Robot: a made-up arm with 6 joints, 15 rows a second.
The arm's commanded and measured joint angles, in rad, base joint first. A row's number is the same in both.
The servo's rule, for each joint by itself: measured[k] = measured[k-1] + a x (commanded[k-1-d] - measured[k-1]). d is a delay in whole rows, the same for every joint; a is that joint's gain. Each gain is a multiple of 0.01, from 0.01 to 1. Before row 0 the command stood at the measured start. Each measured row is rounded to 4 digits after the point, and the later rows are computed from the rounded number. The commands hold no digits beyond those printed.
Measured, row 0:
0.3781, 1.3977, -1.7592, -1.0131, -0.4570, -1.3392
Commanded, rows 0 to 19:
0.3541, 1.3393, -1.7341, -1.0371, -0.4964, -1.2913
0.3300, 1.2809, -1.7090, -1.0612, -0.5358, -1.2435
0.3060, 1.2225, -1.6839, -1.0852, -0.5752, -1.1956
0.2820, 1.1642, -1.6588, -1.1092, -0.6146, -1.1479
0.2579, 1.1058, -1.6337, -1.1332, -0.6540, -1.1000
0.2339, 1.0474, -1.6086, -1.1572, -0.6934, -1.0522
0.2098, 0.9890, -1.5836, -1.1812, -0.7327, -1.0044
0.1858, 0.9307, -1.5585, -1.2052, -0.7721, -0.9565
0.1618, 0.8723, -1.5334, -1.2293, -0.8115, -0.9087
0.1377, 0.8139, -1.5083, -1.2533, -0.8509, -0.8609
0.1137, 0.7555, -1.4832, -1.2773, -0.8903, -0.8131
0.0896, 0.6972, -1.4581, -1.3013, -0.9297, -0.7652
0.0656, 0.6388, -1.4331, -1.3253, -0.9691, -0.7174
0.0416, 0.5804, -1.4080, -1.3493, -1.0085, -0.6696
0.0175, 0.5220, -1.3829, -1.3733, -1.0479, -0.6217
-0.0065, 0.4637, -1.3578, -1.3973, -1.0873, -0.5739
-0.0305, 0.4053, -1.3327, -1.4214, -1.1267, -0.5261
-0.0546, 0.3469, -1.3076, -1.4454, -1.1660, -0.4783
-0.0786, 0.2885, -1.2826, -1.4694, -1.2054, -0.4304
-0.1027, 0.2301, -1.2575, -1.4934, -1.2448, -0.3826
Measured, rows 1 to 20:
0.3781, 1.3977, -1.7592, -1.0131, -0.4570, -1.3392
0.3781, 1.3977, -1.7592, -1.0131, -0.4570, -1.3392
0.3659, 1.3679, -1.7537, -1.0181, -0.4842, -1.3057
0.3476, 1.3235, -1.7439, -1.0272, -0.5198, -1.2622
0.3264, 1.2720, -1.7307, -1.0394, -0.5580, -1.2156
0.3038, 1.2170, -1.7149, -1.0541, -0.5971, -1.1682
0.2804, 1.1603, -1.6970, -1.0707, -0.6364, -1.1205
0.2567, 1.1027, -1.6776, -1.0889, -0.6757, -1.0727
0.2328, 1.0447, -1.6569, -1.1083, -0.7150, -1.0249
0.2088, 0.9866, -1.6353, -1.1286, -0.7544, -0.9770
0.1848, 0.9283, -1.6129, -1.1497, -0.7938, -0.9292
0.1608, 0.8700, -1.5899, -1.1715, -0.8332, -0.8814
0.1368, 0.8116, -1.5664, -1.1937, -0.8726, -0.8336
0.1127, 0.7533, -1.5426, -1.2163, -0.9120, -0.7857
0.0887, 0.6949, -1.5185, -1.2392, -0.9514, -0.7379
0.0647, 0.6365, -1.4942, -1.2623, -0.9908, -0.6901
0.0406, 0.5781, -1.4697, -1.2856, -1.0302, -0.6422
0.0166, 0.5198, -1.4451, -1.3091, -1.0696, -0.5944
-0.0074, 0.4614, -1.4204, -1.3327, -1.1090, -0.5466
-0.0315, 0.4030, -1.3956, -1.3564, -1.1483, -0.4988
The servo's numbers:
d 2
a 0.51 0.51 0.22 0.21 0.69 0.70

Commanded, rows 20 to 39:
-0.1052, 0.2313, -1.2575, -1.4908, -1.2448, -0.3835
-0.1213, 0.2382, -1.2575, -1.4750, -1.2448, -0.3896
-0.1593, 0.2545, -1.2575, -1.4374, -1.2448, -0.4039
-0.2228, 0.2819, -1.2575, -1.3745, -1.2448, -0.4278
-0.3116, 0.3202, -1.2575, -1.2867, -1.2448, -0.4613
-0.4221, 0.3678, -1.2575, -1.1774, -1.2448, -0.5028
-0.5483, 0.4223, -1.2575, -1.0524, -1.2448, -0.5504
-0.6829, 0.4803, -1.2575, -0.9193, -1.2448, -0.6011
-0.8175, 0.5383, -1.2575, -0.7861, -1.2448, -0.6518
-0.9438, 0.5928, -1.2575, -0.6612, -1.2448, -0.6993
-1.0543, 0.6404, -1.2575, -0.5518, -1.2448, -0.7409
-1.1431, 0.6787, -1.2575, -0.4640, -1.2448, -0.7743
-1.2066, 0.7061, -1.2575, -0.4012, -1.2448, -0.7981
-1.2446, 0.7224, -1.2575, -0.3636, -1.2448, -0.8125
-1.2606, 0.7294, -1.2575, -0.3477, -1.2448, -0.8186
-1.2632, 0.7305, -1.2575, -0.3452, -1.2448, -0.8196
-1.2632, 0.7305, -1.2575, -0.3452, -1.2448, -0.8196
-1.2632, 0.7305, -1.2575, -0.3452, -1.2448, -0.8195
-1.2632, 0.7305, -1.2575, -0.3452, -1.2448, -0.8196
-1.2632, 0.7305, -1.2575, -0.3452, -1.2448, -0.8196
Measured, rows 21 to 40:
-0.0555, 0.3446, -1.3707, -1.3801, -1.1877, -0.4509
-0.0796, 0.2862, -1.3458, -1.4039, -1.2271, -0.4031
-0.0927, 0.2582, -1.3264, -1.4221, -1.2393, -0.3894
-0.1073, 0.2480, -1.3112, -1.4332, -1.2431, -0.3895
-0.1338, 0.2513, -1.2994, -1.4341, -1.2443, -0.3996
-0.1792, 0.2669, -1.2902, -1.4216, -1.2446, -0.4193
-0.2467, 0.2941, -1.2830, -1.3933, -1.2447, -0.4487
-0.3362, 0.3317, -1.2774, -1.3480, -1.2448, -0.4866
-0.4444, 0.3779, -1.2730, -1.2859, -1.2448, -0.5313
-0.5660, 0.4301, -1.2696, -1.2089, -1.2448, -0.5802
-0.6943, 0.4853, -1.2669, -1.1201, -1.2448, -0.6303
-0.8215, 0.5401, -1.2648, -1.0237, -1.2448, -0.6786
-0.9402, 0.5913, -1.2632, -0.9246, -1.2448, -0.7222
-1.0437, 0.6359, -1.2619, -0.8279, -1.2448, -0.7587
-1.1268, 0.6717, -1.2609, -0.7383, -1.2448, -0.7863
-1.1869, 0.6976, -1.2602, -0.6596, -1.2448, -0.8046
-1.2245, 0.7138, -1.2596, -0.5941, -1.2448, -0.8144
-1.2442, 0.7223, -1.2591, -0.5418, -1.2448, -0.8180
-1.2539, 0.7265, -1.2587, -0.5005, -1.2448, -0.8191
-1.2586, 0.7285, -1.2584, -0.4679, -1.2448, -0.8194

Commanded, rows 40 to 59:
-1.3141, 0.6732, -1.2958, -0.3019, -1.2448, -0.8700
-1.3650, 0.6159, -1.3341, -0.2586, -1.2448, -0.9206
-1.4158, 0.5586, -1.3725, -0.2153, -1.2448, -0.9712
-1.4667, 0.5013, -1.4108, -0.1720, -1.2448, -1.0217
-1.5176, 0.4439, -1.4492, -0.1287, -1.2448, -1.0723
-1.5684, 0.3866, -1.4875, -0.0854, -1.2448, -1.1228
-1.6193, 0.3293, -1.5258, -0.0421, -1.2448, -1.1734
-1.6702, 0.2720, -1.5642, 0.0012, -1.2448, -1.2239
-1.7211, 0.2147, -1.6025, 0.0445, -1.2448, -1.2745
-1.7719, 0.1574, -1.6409, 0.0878, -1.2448, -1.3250
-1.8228, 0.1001, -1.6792, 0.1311, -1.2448, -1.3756
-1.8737, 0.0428, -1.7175, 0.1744, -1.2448, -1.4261
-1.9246, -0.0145, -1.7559, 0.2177, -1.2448, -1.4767
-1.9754, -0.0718, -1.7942, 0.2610, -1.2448, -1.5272
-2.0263, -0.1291, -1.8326, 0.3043, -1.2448, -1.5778
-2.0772, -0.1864, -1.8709, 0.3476, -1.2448, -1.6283
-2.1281, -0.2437, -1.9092, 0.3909, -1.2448, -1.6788
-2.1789, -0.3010, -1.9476, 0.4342, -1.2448, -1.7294
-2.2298, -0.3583, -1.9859, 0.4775, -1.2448, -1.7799
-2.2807, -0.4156, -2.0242, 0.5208, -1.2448, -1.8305
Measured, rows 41 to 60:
-1.2609, 0.7295, -1.2582, -0.4421, -1.2448, -0.8195
-1.2621, 0.7300, -1.2580, -0.4218, -1.2448, -0.8196
-1.2886, 0.7010, -1.2663, -0.3966, -1.2448, -0.8549
-1.3276, 0.6576, -1.2812, -0.3676, -1.2448, -0.9009
-1.3726, 0.6071, -1.3013, -0.3356, -1.2448, -0.9501
-1.4206, 0.5531, -1.3254, -0.3012, -1.2448, -1.0002
-1.4701, 0.4974, -1.3526, -0.2650, -1.2448, -1.0507
-1.5202, 0.4409, -1.3823, -0.2273, -1.2448, -1.1012
-1.5707, 0.3840, -1.4139, -0.1884, -1.2448, -1.1517
-1.6214, 0.3269, -1.4470, -0.1486, -1.2448, -1.2022
-1.6722, 0.2697, -1.4812, -0.1080, -1.2448, -1.2528
-1.7230, 0.2124, -1.5163, -0.0669, -1.2448, -1.3033
-1.7739, 0.1551, -1.5521, -0.0253, -1.2448, -1.3539
-1.8248, 0.0978, -1.5885, 0.0166, -1.2448, -1.4044
-1.8757, 0.0405, -1.6253, 0.0588, -1.2448, -1.4550
-1.9265, -0.0168, -1.6625, 0.1013, -1.2448, -1.5055
-1.9774, -0.0741, -1.6999, 0.1439, -1.2448, -1.5561
-2.0283, -0.1314, -1.7375, 0.1867, -1.2448, -1.6066
-2.0792, -0.1887, -1.7753, 0.2296, -1.2448, -1.6571
-2.1300, -0.2460, -1.8132, 0.2726, -1.2448, -1.7077

